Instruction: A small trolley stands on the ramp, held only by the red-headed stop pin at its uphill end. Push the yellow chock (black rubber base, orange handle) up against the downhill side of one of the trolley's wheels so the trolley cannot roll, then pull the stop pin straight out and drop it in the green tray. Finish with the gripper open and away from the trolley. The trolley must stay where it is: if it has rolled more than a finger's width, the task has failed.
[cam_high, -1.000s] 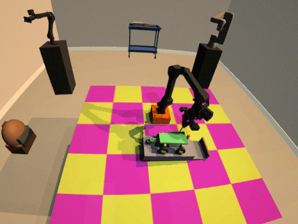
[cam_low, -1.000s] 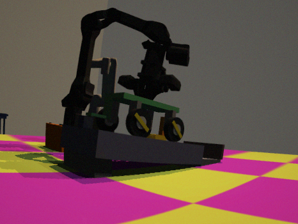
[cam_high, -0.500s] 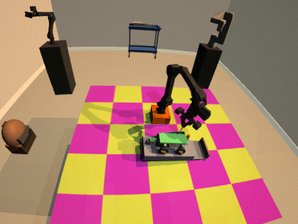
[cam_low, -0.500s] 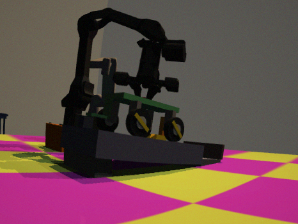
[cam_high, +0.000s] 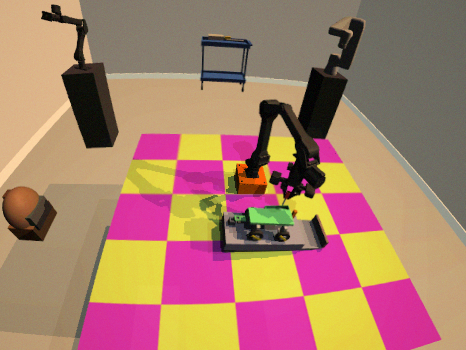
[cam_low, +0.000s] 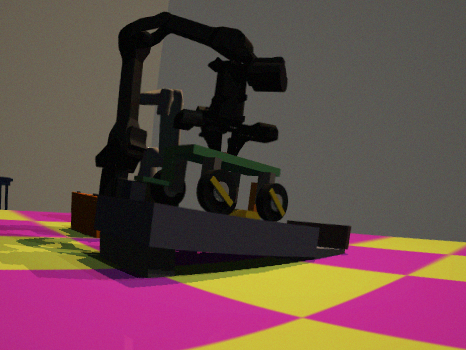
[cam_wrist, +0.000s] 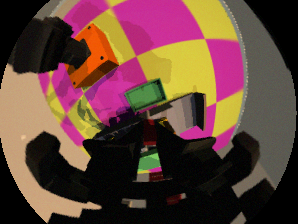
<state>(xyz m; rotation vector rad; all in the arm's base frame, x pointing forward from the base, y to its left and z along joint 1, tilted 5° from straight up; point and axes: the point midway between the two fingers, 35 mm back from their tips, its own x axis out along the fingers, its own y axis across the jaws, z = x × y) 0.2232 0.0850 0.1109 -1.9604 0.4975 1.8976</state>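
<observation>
My gripper tip is 14 cm above the green tray and 2 cm past it. The rest, counted from my gripper tip: trolley: 10 cm to the right, 10 cm ahead, 2 cm below; red-headed stop pin: right at my gripper tip; yellow chock: 6 cm below, 6 cm ahead.
</observation>
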